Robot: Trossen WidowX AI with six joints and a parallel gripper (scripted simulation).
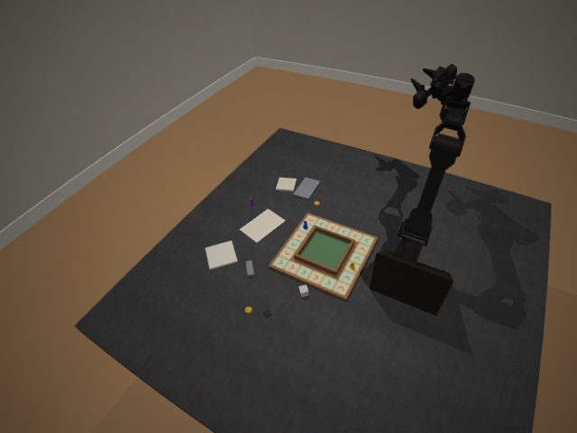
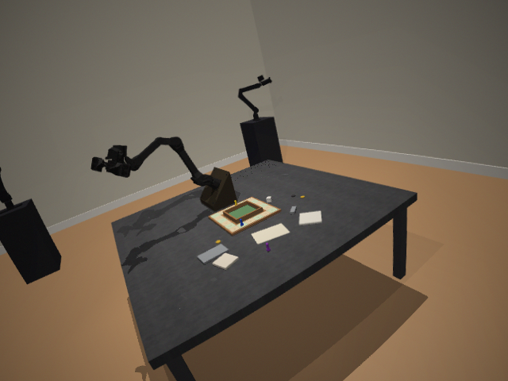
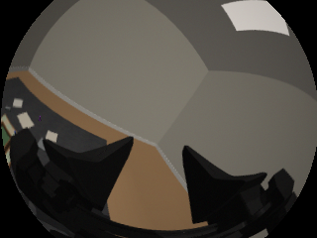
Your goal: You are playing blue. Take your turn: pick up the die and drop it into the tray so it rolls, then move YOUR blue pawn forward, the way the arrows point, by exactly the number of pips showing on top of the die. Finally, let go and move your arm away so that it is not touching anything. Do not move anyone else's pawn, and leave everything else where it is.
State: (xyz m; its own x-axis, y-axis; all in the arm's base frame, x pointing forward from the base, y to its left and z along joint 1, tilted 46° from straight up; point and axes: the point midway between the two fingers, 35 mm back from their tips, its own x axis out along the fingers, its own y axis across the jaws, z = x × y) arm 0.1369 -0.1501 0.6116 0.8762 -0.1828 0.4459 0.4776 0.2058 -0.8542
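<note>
Right now the white die is 10 cm ahead of my gripper tip, 73 cm to the left of it and 43 cm below it. Round my gripper tip: blue pawn 22 cm ahead, 48 cm to the left, 42 cm below; yellow pawn 58 cm to the left, 42 cm below; grey card 32 cm ahead, 27 cm to the left, 44 cm below.
</note>
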